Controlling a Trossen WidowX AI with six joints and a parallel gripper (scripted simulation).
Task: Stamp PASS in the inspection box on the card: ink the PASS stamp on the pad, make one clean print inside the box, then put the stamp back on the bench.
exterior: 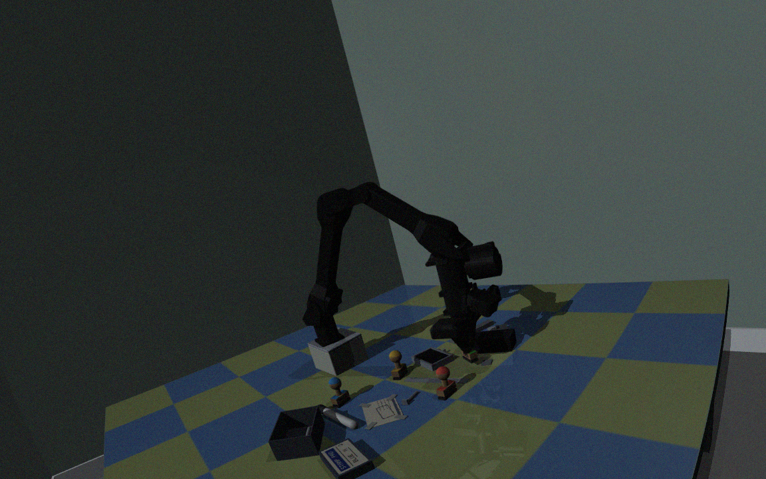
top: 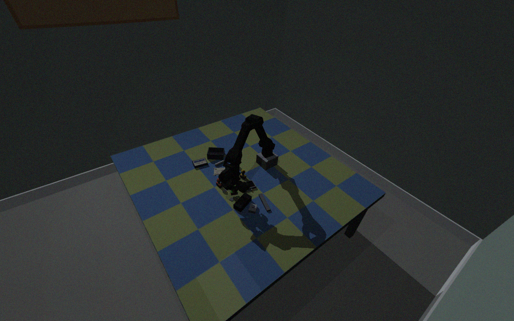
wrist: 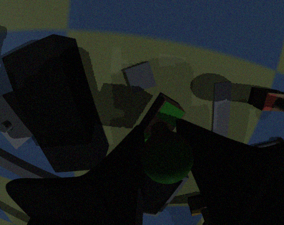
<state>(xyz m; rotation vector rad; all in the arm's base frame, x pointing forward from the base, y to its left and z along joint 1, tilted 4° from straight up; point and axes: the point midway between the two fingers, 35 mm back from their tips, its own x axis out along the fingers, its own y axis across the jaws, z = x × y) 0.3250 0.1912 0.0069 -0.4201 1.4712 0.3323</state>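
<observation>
Now: the black block 2 cm behind my gripper tip, 8 cm to the left of it and 2 cm below it. The rest, counted from my gripper tip: dark ink pad: 11 cm behind, 3 cm to the right, 3 cm below; grey ruler: 2 cm behind, 9 cm to the right, 4 cm below; green-knobbed stamp: right at my gripper tip.
</observation>
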